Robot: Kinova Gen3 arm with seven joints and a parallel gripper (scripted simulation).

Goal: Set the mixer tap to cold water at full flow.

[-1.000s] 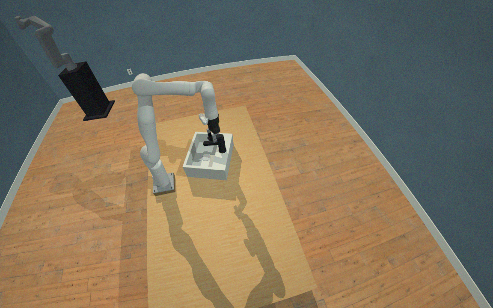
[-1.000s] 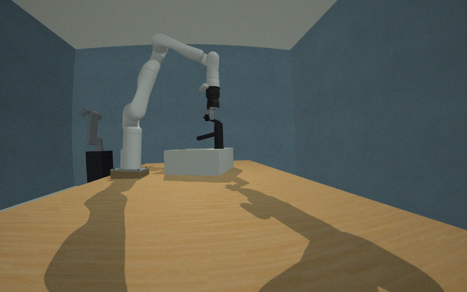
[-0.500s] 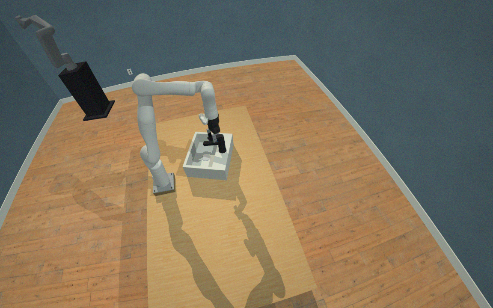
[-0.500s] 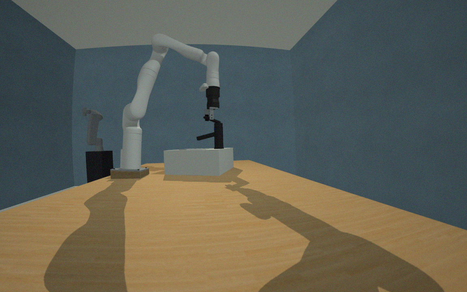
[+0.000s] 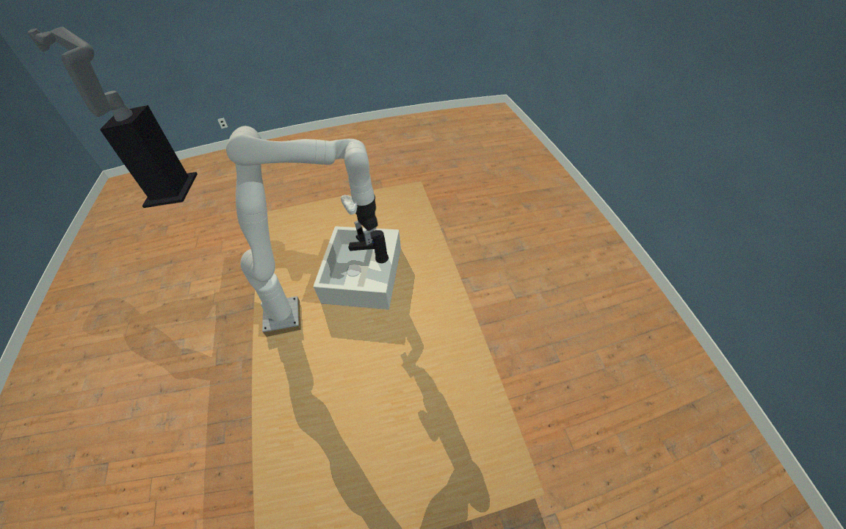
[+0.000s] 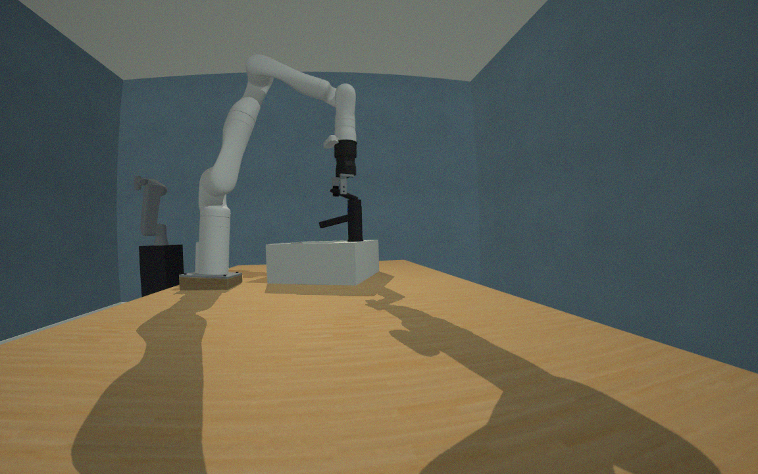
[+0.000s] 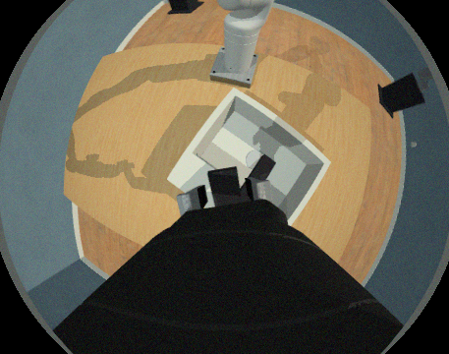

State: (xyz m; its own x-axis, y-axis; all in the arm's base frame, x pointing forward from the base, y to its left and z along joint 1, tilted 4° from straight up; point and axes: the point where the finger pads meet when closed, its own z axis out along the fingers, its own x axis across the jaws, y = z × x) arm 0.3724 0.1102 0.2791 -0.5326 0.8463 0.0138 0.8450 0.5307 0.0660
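The lever lies 2 cm ahead of my hand, 1 cm to the left of it and 1 cm below it. Round my hand: white basin (7 cm behind, 6 cm to the left, 26 cm below).
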